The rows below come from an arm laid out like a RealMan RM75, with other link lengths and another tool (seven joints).
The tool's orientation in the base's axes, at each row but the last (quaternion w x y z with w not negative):
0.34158, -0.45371, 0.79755, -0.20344
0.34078, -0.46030, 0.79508, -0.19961
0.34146, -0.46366, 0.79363, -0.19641
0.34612, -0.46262, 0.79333, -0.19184
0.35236, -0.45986, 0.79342, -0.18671
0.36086, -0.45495, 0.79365, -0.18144
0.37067, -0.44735, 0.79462, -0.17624
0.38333, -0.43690, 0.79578, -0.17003
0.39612, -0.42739, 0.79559, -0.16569
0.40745, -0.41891, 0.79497, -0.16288
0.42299, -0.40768, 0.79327, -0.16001
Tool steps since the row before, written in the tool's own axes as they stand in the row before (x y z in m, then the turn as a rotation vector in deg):
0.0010, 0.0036, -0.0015, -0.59, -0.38, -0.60
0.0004, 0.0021, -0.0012, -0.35, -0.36, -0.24
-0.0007, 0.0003, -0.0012, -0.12, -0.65, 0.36
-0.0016, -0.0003, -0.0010, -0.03, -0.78, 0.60
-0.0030, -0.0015, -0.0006, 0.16, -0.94, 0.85
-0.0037, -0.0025, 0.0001, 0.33, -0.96, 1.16
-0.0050, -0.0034, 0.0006, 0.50, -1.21, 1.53
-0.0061, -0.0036, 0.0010, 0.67, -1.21, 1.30
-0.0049, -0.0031, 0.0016, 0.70, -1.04, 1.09
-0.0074, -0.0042, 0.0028, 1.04, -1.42, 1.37
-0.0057, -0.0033, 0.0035, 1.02, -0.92, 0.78
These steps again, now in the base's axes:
-0.0036, 0.0010, -0.0016, -0.01, 0.33, 0.86
-0.0023, 0.0007, -0.0006, 0.16, 0.13, 0.52
-0.0008, 0.0008, 0.0009, 0.69, -0.21, 0.20
0.0000, 0.0012, 0.0015, 0.91, -0.35, 0.09
0.0014, 0.0018, 0.0025, 1.13, -0.59, -0.06
0.0028, 0.0019, 0.0030, 1.32, -0.73, -0.32
0.0040, 0.0024, 0.0038, 1.68, -0.99, -0.49
0.0048, 0.0031, 0.0043, 1.45, -1.15, -0.42
0.0045, 0.0023, 0.0033, 1.19, -1.09, -0.40
0.0068, 0.0036, 0.0046, 1.50, -1.56, -0.52
0.0063, 0.0027, 0.0030, 0.78, -1.29, -0.46

